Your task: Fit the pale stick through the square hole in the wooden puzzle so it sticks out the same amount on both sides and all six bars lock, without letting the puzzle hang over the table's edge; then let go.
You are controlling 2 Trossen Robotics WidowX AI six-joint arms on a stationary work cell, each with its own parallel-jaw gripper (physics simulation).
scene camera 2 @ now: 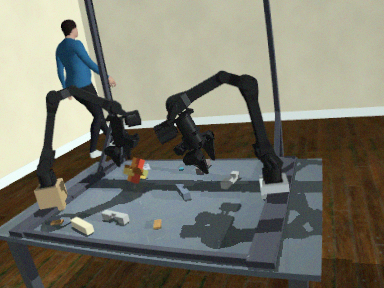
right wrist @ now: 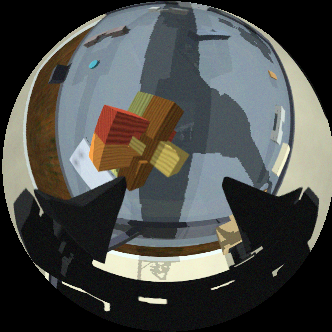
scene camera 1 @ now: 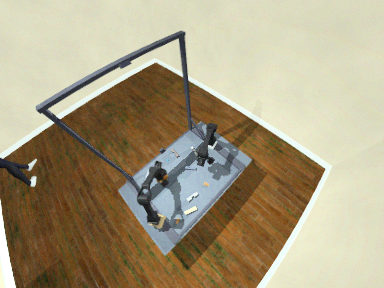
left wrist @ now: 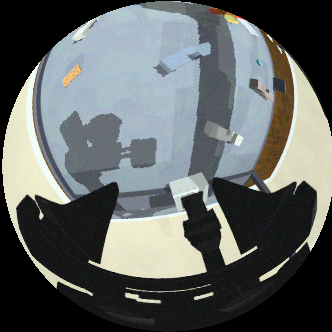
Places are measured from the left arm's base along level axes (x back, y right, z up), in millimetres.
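Pixels of known places: left gripper, fingertip midpoint: (scene camera 2: 211, 166) (left wrist: 164, 185); right gripper, fingertip midpoint: (scene camera 2: 124, 163) (right wrist: 176, 181) (scene camera 1: 161, 180); left arm's base, link origin: (scene camera 2: 273, 179) (scene camera 1: 211, 142) (left wrist: 191, 199); right arm's base, link origin: (scene camera 2: 48, 184) (right wrist: 237, 245) (scene camera 1: 156, 220).
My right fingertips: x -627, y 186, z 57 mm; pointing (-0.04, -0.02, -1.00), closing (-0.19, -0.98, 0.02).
Observation:
For each thing: its middle in the pictures, then the offset to it from my right fingertips.
- pale cream stick, body centre: (right wrist: 281, 158) (scene camera 2: 82, 225) (scene camera 1: 190, 210) dx -69, dy -360, dz -93 mm
- wooden puzzle, body centre: (right wrist: 145, 145) (scene camera 2: 133, 169) dx +25, dy +26, dz -45 mm
- grey notched bar, body centre: (right wrist: 278, 123) (scene camera 2: 115, 216) dx +43, dy -308, dz -93 mm
- orange block, body centre: (left wrist: 70, 75) (scene camera 2: 157, 224) dx +216, dy -359, dz -103 mm
- blue-grey notched bar, body centre: (left wrist: 189, 54) (right wrist: 210, 33) (scene camera 2: 182, 190) dx +272, dy -136, dz -93 mm
- pale notched bar, body centre: (left wrist: 225, 133) (scene camera 2: 230, 179) dx +461, dy -72, dz -93 mm
- brownish bar, body centre: (left wrist: 263, 90) dx +333, dy +101, dz -93 mm
- teal disc, body centre: (right wrist: 93, 64) dx +225, dy +121, dz -103 mm
- white plate-like piece, body centre: (right wrist: 89, 169) dx -10, dy +176, dz -104 mm
The pale cream stick (scene camera 1: 190, 210) (scene camera 2: 82, 226) (right wrist: 281, 159) lies flat near the table's front edge, at the lower left in scene camera 2. The wooden puzzle (scene camera 2: 135, 171) (right wrist: 162, 117), of red, orange, brown and yellow-green bars, rests on the table at the back left in scene camera 2. I cannot make out its square hole clearly. My right gripper (scene camera 2: 126, 152) (right wrist: 176, 181) is open and empty, above and close to the puzzle. My left gripper (scene camera 2: 205, 162) (left wrist: 164, 185) is open and empty above the back middle of the table, far from the stick.
A grey notched bar (scene camera 2: 115, 217) lies beside the stick. An orange block (scene camera 2: 157, 224), a blue-grey notched bar (scene camera 2: 183, 191) (left wrist: 185, 57), a pale notched bar (scene camera 2: 230, 179), a brownish bar (left wrist: 261, 89) (right wrist: 106, 36) and a teal disc (right wrist: 94, 64) lie around. A white plate-like piece (right wrist: 90, 162) lies beside the puzzle.

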